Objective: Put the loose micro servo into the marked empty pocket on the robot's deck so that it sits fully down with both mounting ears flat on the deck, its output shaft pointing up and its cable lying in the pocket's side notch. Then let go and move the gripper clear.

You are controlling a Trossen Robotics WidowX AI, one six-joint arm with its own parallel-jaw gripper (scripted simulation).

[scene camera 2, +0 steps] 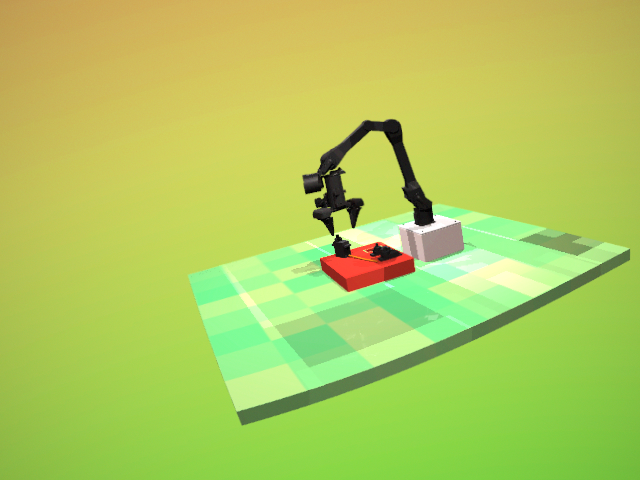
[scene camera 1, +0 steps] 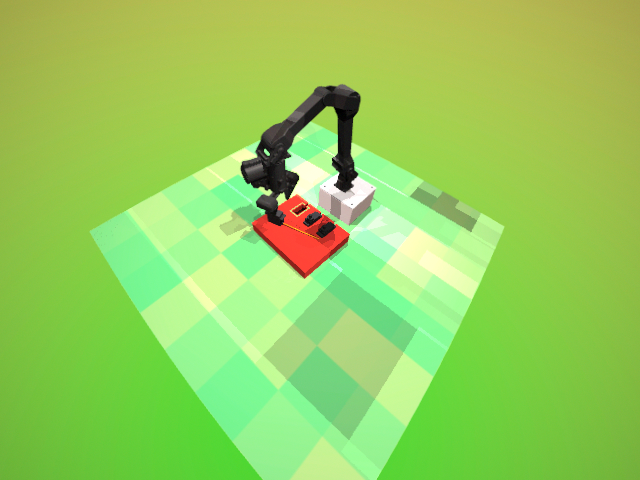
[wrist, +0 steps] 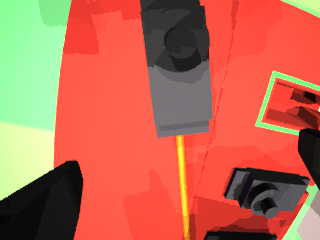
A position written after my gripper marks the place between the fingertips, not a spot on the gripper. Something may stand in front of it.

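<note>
A red deck point(scene camera 1: 305, 254) is visible, also at point(scene camera 2: 350, 273) and point(wrist: 104, 118). My gripper point(scene camera 2: 343, 232), likewise at point(scene camera 1: 280, 207) and point(wrist: 194, 157), is open and holds nothing.
</note>
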